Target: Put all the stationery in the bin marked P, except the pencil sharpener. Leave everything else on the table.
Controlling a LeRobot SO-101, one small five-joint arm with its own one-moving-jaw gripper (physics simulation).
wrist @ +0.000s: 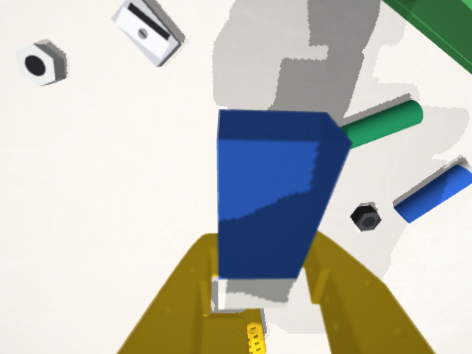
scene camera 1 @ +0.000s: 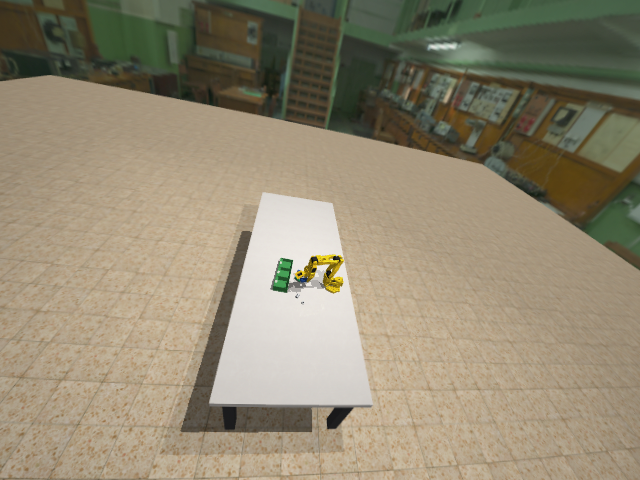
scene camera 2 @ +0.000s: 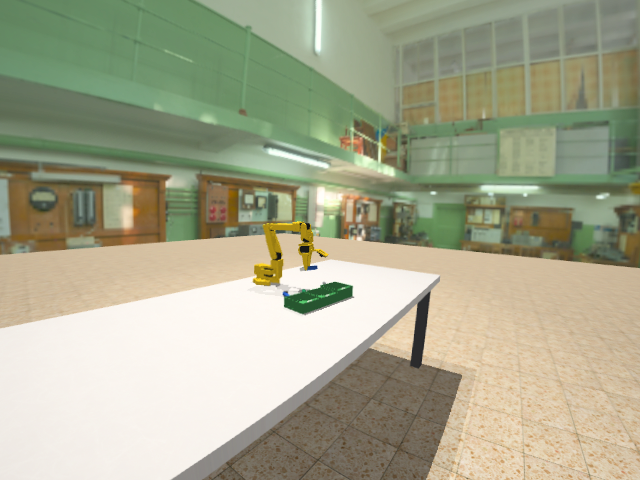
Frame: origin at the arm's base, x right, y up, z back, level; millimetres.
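Seen in the pictures: end effector, tool point: [wrist: 218,248] [scene camera 1: 307,281] [scene camera 2: 308,267]; arm's base, origin of the base link: [wrist: 216,316] [scene camera 1: 329,286] [scene camera 2: 270,283].
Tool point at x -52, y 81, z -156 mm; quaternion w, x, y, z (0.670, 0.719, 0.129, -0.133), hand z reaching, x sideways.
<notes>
Pixels of each thing's top centre, then the offset from my tool point to it. Level surfaces: height alone.
- white eraser, middle of its top: [wrist: 268,271] [scene camera 2: 308,265] dx +9, dy +14, dz -10 mm
- silver pencil sharpener, middle of its top: [wrist: 145,31] [scene camera 1: 297,295] dx -50, dy -69, dz -44 mm
- silver hex nut, middle of its top: [wrist: 35,65] [scene camera 1: 303,302] dx -95, dy -72, dz -12 mm
- green cylinder, middle of its top: [wrist: 376,132] dx +74, dy -66, dz -43 mm
- blue cylinder, middle of its top: [wrist: 444,198] [scene camera 2: 287,293] dx +144, dy -66, dz -23 mm
- black nut, middle of its top: [wrist: 368,222] dx +113, dy -72, dz +12 mm
- white table, its level: dy -81 mm
My gripper [scene camera 1: 299,277] [scene camera 2: 308,268] [wrist: 265,240] is shut on a blue and white eraser [scene camera 2: 312,267] [wrist: 265,175], whose sides are pressed between the two jaws. It is held above the table, beside the green bins. The silver pencil sharpener [scene camera 1: 297,296] [wrist: 150,37] lies on the table at the upper left of the wrist view. The row of green bins [scene camera 1: 279,289] [scene camera 2: 328,299] [wrist: 447,30] stands on the far side of the gripper from the arm's base. The letter P cannot be read in any view.
A silver hex nut [scene camera 1: 302,302] [wrist: 44,64] lies near the sharpener. A green cylinder [wrist: 387,122], partly hidden by the eraser, a blue cylinder [scene camera 2: 285,293] [wrist: 435,192] and a black nut [wrist: 366,217] lie on the white table [scene camera 1: 294,356] [scene camera 2: 170,361].
</notes>
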